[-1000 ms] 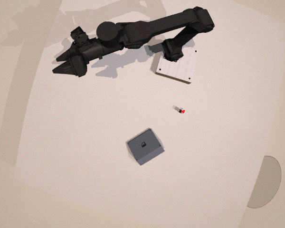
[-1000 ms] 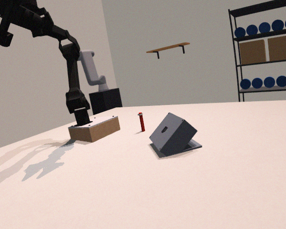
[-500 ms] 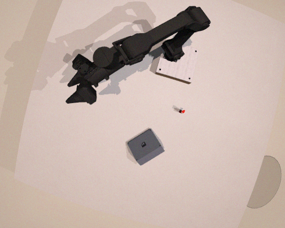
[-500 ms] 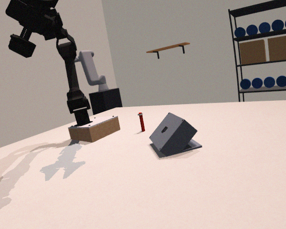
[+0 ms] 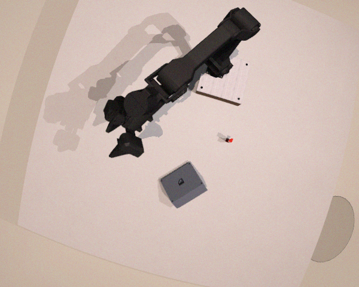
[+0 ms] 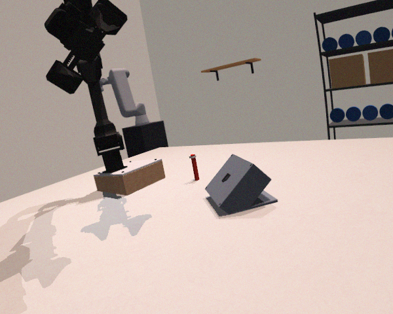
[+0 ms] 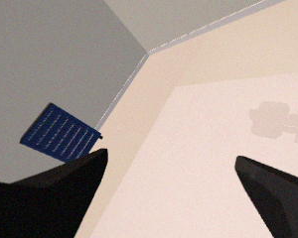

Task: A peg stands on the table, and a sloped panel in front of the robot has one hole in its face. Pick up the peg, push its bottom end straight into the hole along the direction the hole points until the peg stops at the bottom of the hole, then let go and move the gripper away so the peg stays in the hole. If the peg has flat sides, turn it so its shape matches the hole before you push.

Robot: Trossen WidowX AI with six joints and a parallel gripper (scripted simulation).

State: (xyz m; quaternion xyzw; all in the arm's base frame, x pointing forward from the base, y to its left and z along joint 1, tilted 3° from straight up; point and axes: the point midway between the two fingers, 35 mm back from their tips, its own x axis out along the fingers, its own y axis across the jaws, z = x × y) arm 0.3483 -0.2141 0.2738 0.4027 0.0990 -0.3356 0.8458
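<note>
Now: gripper tip 120 mm past the red peg, 350 mm to the right of it and 280 mm above it. From my gripper tip the other things lie so: sloped grey panel (90 mm ahead, 240 mm to the left, 300 mm below).
</note>
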